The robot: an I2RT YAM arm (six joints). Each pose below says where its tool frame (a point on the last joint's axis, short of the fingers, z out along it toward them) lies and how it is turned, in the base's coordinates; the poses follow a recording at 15 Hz.
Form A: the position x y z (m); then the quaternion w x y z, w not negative.
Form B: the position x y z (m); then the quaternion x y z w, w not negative. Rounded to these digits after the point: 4 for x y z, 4 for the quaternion.
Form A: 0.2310 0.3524 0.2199 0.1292 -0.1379 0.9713 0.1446
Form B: 0.2310 0.3524 0.2199 -0.1379 0.9713 0.1446 0.1292
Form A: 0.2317 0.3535 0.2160 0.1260 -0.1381 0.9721 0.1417
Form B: 0.2317 0.3535 0.2160 -0.1381 0.9721 0.1417 0.1260
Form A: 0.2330 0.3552 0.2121 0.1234 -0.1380 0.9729 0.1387
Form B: 0.2330 0.3552 0.2121 -0.1380 0.9729 0.1387 0.1234
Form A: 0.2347 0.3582 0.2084 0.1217 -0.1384 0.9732 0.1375
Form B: 0.2347 0.3582 0.2084 -0.1384 0.9732 0.1375 0.1217
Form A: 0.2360 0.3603 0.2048 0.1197 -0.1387 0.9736 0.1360
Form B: 0.2360 0.3603 0.2048 -0.1387 0.9736 0.1360 0.1197
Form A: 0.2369 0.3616 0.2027 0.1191 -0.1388 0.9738 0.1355
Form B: 0.2369 0.3616 0.2027 -0.1388 0.9738 0.1355 0.1191
